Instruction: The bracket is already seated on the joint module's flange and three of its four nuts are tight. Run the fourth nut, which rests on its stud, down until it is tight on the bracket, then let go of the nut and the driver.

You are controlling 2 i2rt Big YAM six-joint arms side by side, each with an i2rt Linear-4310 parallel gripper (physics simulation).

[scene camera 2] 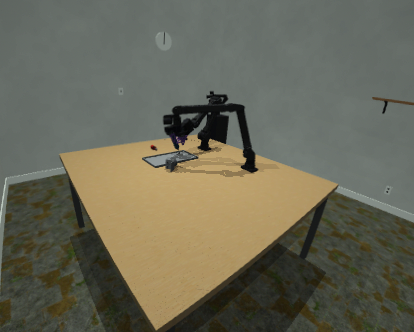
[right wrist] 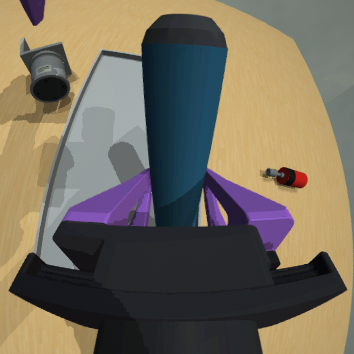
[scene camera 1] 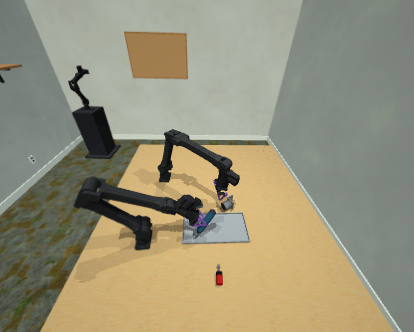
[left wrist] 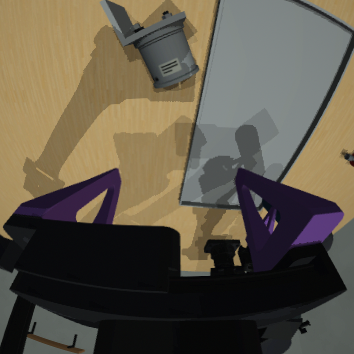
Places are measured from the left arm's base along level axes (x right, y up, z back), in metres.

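Where they show: left gripper, fingertip midpoint: (scene camera 2: 178, 144) (scene camera 1: 218, 194) (left wrist: 177, 174); right gripper, fingertip midpoint: (right wrist: 177, 174) (scene camera 1: 205, 222); left arm's base, link origin: (scene camera 2: 249, 169) (scene camera 1: 165, 177); right arm's base, link origin: (scene camera 2: 204, 148) (scene camera 1: 144, 240) (left wrist: 220, 244).
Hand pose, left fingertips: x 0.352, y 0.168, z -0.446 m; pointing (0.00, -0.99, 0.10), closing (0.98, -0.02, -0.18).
Things, the pixels of their top centre, and the offset from my left fingertips.
- grey joint module, top centre: (left wrist: 161, 50) (right wrist: 41, 58) (scene camera 1: 227, 201) dx -0.033, dy -0.102, dz -0.078 m
- L-shaped bracket, top centre: (left wrist: 142, 7) (right wrist: 39, 39) (scene camera 2: 168, 160) dx -0.057, dy -0.095, dz -0.116 m
- grey tray, top centre: (right wrist: 132, 146) (left wrist: 257, 134) (scene camera 1: 215, 226) (scene camera 2: 170, 157) dx +0.140, dy -0.152, dz +0.017 m
- black tool, top centre: (right wrist: 291, 173) (scene camera 1: 219, 272) (scene camera 2: 154, 146) dx +0.429, dy -0.134, dz +0.005 m
The grey joint module (scene camera 1: 227, 204) (left wrist: 169, 57) (right wrist: 49, 72) lies on its side on the table, with the L-shaped bracket (left wrist: 117, 22) (right wrist: 54, 49) on its flange. Small dark nuts (left wrist: 166, 15) (left wrist: 138, 27) show on the bracket in the left wrist view; which one is the fourth nut, and how far down it sits, I cannot tell. My left gripper (scene camera 1: 222, 195) (left wrist: 177, 174) is open and empty above the table near the module. My right gripper (scene camera 1: 201, 220) (right wrist: 177, 174) is shut on the blue-handled driver (scene camera 1: 208, 219) (right wrist: 185, 110) and holds it tilted over the tray; its tip is hidden in the right wrist view.
The grey tray (scene camera 1: 235, 230) (scene camera 2: 155, 160) (left wrist: 270, 60) (right wrist: 120, 75) lies beside the module. A small red and black tool (scene camera 1: 219, 277) (scene camera 2: 153, 147) (right wrist: 292, 177) lies on the table beyond the tray. The two grippers are close together.
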